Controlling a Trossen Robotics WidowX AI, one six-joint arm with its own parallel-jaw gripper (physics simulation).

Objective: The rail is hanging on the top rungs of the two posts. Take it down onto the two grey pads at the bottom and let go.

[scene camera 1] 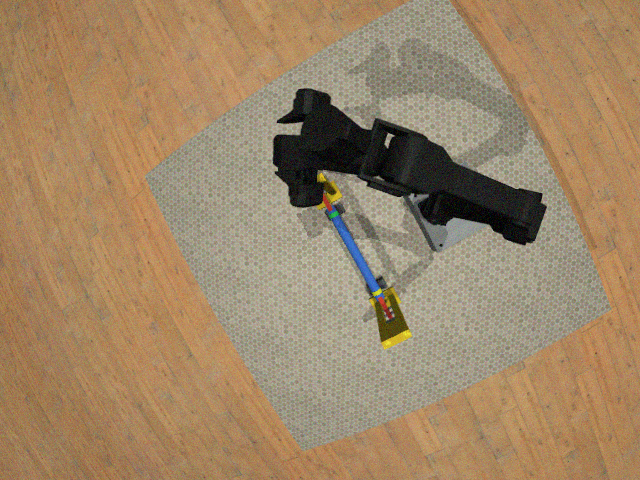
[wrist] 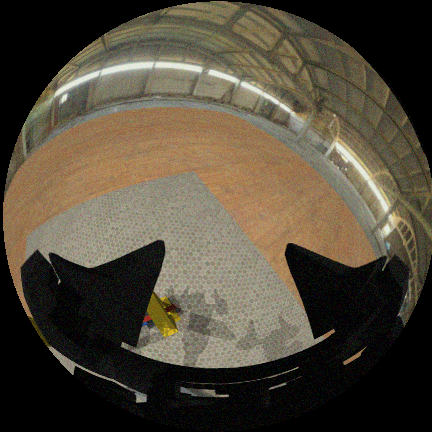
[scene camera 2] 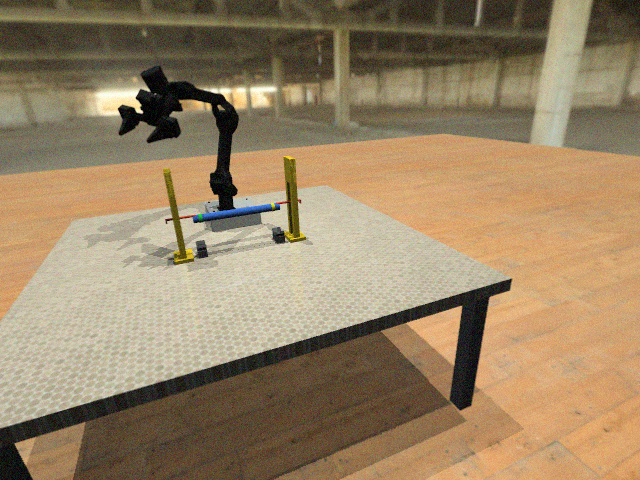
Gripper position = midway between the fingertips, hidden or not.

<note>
The gripper [scene camera 1: 277, 147] is open, with nothing in its grasp. Also in view: a yellow post [scene camera 2: 183, 255] and a yellow post [scene camera 1: 395, 330].
The gripper shows as well in the wrist view [wrist: 227, 249] and in scene camera 2 [scene camera 2: 133, 138].
</note>
